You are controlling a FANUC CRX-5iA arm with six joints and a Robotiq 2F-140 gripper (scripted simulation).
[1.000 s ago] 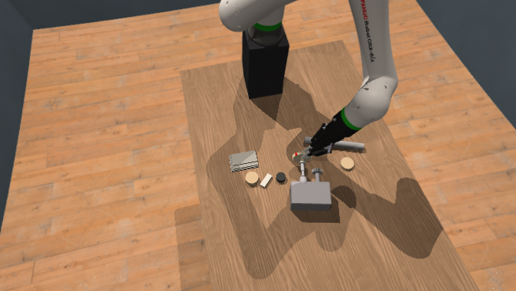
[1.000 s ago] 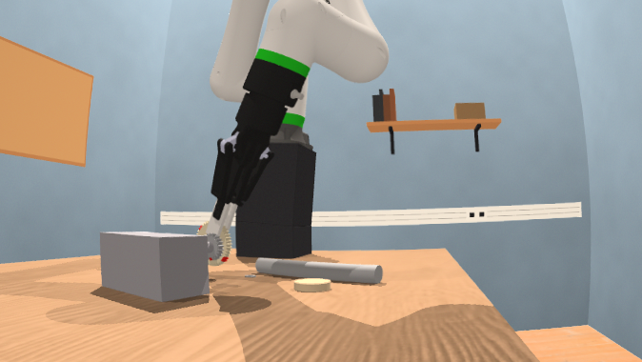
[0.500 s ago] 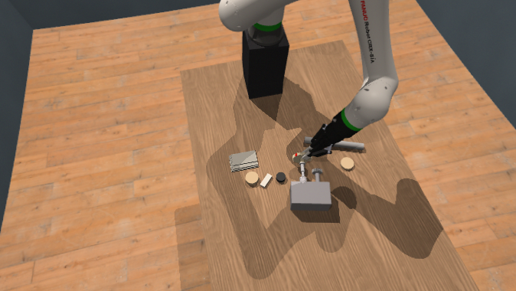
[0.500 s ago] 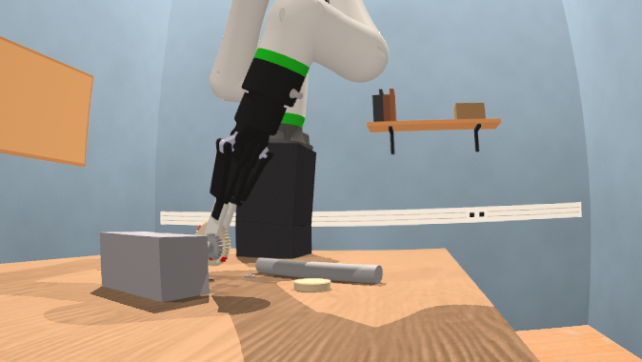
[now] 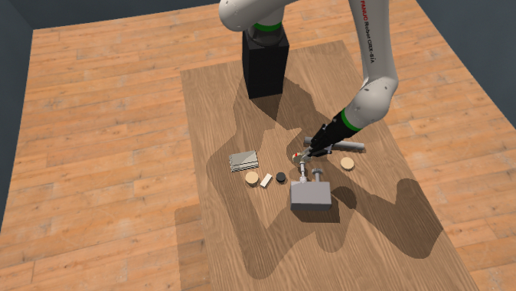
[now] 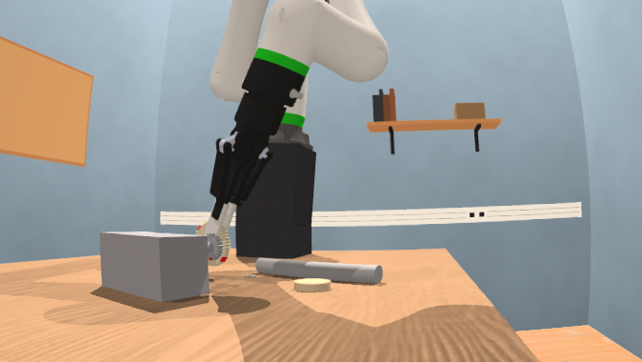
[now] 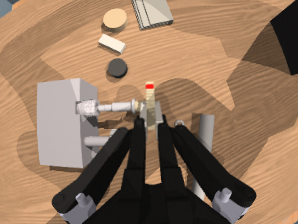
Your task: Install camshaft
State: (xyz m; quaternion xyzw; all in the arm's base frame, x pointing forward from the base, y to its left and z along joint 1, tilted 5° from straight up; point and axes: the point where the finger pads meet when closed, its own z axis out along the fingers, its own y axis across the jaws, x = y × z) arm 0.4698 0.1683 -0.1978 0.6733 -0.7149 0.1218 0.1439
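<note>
My hand is 60 mm short of the crank gear, 30 mm to the right of it and 40 mm above it. The rest, counted from my hand: white block (70 mm ahead, 180 mm to the right, 100 mm below); long grey rod (90 mm behind, 130 mm to the left, 90 mm below); black disc (60 mm ahead, 110 mm to the right, 100 mm below).
</note>
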